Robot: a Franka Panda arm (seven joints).
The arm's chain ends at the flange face. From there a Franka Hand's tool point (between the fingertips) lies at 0.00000 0.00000 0.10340 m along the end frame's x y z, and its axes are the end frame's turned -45 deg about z.
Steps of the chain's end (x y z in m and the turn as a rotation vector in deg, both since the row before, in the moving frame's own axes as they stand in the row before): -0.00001, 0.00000, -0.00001, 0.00, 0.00, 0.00; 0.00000, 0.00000, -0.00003, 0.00, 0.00, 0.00; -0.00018, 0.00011, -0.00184, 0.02, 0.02, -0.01; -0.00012, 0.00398, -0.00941, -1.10, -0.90, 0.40; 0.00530, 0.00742, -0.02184, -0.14, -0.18, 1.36
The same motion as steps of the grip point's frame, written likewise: -0.00001, -0.00001, -0.00001, 0.00, 0.00, 0.00; 0.00000, 0.00000, -0.00003, 0.00, 0.00, 0.00; -0.00015, -0.00005, -0.00184, 0.00, 0.03, -0.01; -0.00545, 0.00298, -0.00944, -0.14, -1.41, 0.40; -0.00191, 0.00894, -0.02184, 0.03, -0.23, 1.36
